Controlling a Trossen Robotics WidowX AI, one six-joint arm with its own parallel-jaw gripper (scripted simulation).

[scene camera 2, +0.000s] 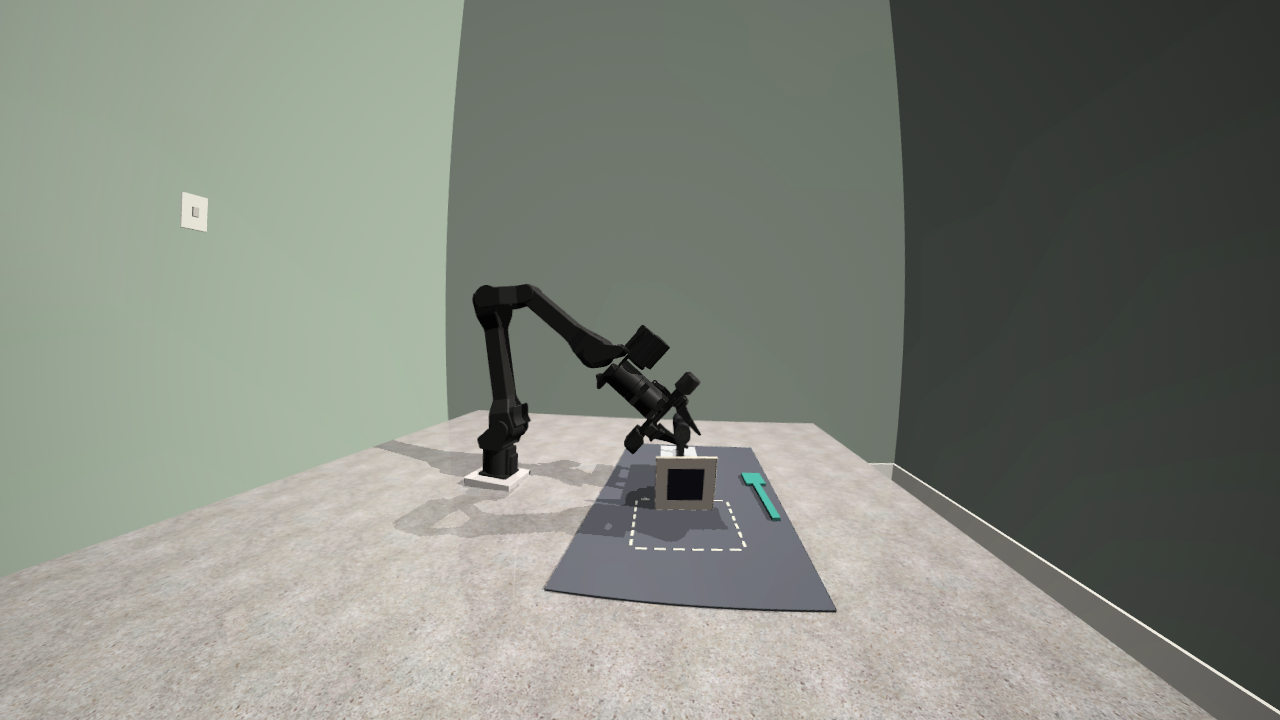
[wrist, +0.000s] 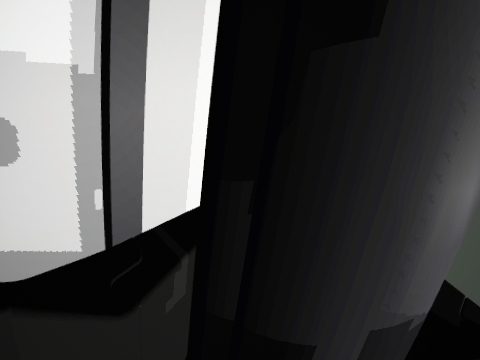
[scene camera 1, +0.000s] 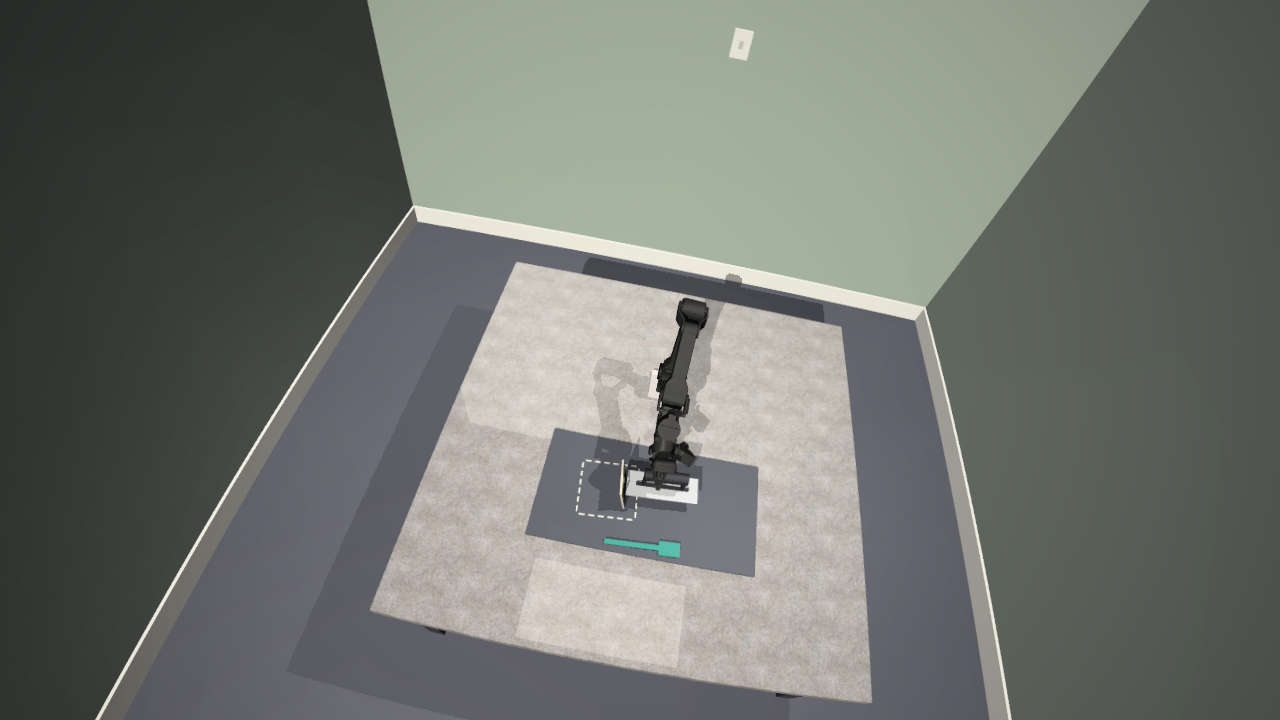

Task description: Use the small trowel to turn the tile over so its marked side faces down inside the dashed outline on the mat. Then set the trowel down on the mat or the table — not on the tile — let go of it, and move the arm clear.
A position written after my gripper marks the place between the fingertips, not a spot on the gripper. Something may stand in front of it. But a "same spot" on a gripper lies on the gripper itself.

My gripper shows in scene camera 2, in the wrist view and in scene camera 1 [657,488]. One and the same spot on my gripper: [wrist: 139,292] is [scene camera 2: 670,431]. One and the same spot on a dark mat: [scene camera 2: 773,571] is [scene camera 1: 556,519].
